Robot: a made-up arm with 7 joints. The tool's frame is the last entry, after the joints. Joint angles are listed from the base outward. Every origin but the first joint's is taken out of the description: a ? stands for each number. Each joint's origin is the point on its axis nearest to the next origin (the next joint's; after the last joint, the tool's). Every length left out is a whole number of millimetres.
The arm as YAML. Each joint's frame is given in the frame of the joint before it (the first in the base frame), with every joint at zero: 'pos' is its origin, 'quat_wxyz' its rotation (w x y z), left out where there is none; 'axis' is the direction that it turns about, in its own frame. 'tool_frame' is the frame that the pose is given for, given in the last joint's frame.
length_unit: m
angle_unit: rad
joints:
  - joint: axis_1
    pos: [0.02, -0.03, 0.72]
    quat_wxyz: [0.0, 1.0, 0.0, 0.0]
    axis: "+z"
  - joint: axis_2
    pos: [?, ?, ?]
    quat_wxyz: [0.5, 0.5, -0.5, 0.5]
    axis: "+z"
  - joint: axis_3
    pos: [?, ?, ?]
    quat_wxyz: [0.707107, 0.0, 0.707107, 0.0]
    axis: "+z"
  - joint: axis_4
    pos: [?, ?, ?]
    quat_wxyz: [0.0, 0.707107, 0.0, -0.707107]
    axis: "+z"
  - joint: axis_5
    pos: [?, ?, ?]
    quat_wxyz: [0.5, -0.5, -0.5, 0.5]
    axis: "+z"
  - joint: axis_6
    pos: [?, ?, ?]
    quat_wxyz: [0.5, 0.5, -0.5, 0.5]
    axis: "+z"
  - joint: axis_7
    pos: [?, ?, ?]
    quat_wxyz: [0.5, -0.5, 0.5, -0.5]
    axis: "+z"
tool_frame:
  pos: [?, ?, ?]
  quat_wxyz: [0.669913, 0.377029, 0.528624, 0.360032]
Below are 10 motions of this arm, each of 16 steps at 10 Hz.
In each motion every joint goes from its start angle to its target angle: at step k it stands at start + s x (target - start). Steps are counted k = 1, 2, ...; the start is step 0. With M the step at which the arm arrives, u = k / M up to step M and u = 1 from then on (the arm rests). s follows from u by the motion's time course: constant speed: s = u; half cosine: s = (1 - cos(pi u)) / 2; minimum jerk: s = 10 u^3 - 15 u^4 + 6 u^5.
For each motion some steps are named. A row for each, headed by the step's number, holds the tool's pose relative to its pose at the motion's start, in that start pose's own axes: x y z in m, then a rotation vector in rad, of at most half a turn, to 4 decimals.
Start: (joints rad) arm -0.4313 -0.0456 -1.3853 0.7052 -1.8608 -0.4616 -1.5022
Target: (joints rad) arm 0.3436 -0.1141 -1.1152 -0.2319 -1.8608 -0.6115 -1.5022
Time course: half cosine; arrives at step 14
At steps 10, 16:
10: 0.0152 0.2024 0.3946 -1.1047 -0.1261 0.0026
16: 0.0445 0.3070 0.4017 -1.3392 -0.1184 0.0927

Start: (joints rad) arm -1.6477 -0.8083 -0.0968 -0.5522 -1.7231 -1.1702 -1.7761
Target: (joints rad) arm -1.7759 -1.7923 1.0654 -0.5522 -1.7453 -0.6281 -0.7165
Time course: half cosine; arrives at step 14
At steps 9, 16:
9: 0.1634 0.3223 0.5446 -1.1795 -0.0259 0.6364
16: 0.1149 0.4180 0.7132 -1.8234 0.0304 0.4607

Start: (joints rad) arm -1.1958 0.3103 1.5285 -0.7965 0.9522 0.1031 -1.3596
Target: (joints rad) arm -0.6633 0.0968 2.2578 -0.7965 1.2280 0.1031 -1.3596
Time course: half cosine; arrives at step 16
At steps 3, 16:
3: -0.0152 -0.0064 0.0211 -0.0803 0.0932 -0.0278
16: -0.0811 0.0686 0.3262 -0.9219 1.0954 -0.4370

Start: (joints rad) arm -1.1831 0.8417 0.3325 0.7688 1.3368 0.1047 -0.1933
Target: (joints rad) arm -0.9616 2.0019 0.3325 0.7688 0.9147 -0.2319 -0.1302
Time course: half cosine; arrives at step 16
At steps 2, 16:
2: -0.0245 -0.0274 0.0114 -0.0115 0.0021 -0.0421
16: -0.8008 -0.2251 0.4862 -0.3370 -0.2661 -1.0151

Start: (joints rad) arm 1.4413 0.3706 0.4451 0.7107 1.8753 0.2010 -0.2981
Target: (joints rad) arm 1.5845 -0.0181 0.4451 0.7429 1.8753 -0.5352 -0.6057
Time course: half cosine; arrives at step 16
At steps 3, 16:
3: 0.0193 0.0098 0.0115 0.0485 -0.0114 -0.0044
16: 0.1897 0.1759 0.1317 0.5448 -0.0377 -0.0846

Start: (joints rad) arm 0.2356 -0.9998 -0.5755 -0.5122 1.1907 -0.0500 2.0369
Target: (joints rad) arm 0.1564 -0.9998 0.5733 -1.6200 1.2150 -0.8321 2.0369
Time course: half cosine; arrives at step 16
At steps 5, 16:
5: 0.0964 0.0400 0.1327 -0.3280 0.0424 0.3506
16: 0.2793 0.5871 0.2495 -1.1042 0.1621 1.9145

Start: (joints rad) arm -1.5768 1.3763 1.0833 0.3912 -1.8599 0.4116 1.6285
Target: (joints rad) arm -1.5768 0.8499 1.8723 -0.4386 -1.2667 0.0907 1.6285
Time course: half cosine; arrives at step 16
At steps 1, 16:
1: 0.0011 0.0038 -0.0071 0.0002 0.0153 0.0087
16: -0.2378 0.3371 -0.4846 -0.1192 1.5112 1.0165

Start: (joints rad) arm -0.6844 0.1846 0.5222 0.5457 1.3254 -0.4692 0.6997
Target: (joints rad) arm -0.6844 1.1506 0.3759 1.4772 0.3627 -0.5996 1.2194
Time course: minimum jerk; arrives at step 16
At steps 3, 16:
3: -0.0435 -0.0251 -0.0373 0.0541 -0.0215 -0.0552
16: -0.8646 0.3255 -0.5716 0.4811 -0.2788 -1.4180

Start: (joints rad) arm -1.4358 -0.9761 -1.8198 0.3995 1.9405 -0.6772 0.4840
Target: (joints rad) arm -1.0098 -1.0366 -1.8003 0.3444 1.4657 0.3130 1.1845
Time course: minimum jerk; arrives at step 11
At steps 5, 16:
5: -0.1124 -0.0475 -0.0030 -0.3778 0.0054 -0.2458
16: -0.2980 -0.0608 -0.0300 -0.7474 0.1312 -0.8381

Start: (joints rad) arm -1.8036 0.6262 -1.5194 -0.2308 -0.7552 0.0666 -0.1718
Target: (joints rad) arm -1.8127 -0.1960 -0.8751 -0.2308 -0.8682 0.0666 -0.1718
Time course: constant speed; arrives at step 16
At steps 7, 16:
7: -0.1758 -0.1032 0.2970 -0.3779 0.0325 -0.2145
16: -0.4770 -0.0477 0.6404 -0.7897 0.1137 -0.5827

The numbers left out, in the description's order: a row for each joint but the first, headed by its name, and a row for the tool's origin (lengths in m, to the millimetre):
axis_2: 0.03 -0.02 0.0
axis_3: -0.4 -0.02 0.0
axis_4: 0.04 -0.01 0.0
axis_5: 0.43 -0.01 0.0
axis_6: -0.02 0.0 0.0
axis_7: -0.1 -0.02 0.0
tool: 0.0 0.0 0.0

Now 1 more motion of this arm.
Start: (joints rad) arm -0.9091 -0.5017 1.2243 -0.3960 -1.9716 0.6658 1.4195
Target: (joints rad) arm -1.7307 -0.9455 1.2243 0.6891 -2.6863 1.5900 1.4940
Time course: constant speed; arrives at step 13
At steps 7, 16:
7: 0.0557 0.3805 0.2377 0.6249 -0.4948 0.0503
16: -0.1516 0.5738 0.5156 1.3369 -0.5500 0.2809

